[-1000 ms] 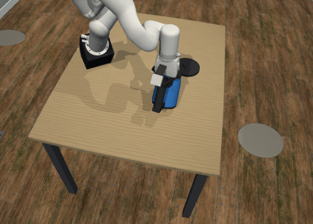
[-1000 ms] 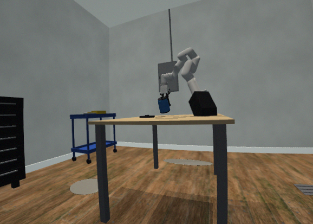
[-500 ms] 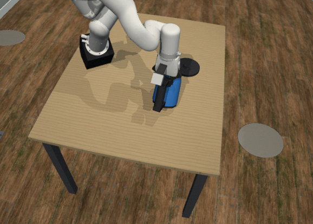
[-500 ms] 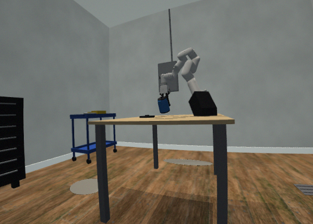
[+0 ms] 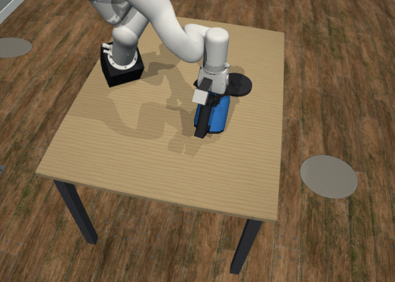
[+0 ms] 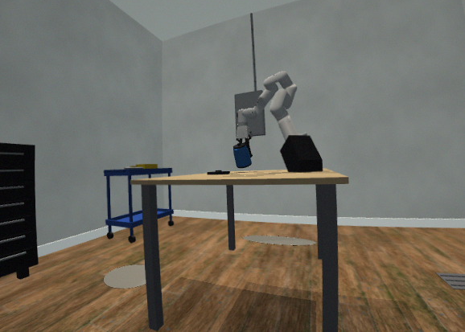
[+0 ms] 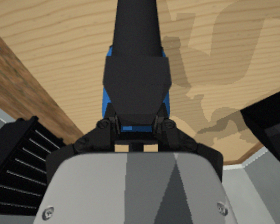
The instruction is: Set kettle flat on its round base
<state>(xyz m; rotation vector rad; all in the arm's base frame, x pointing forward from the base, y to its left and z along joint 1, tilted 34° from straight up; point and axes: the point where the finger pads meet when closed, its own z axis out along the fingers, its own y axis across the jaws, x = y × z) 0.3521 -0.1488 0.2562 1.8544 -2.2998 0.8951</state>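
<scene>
Now: the blue kettle 10 mm to the left of my hand and 60 mm below it. Round my hand: round black base: 120 mm ahead, 320 mm to the left, 200 mm below.
</scene>
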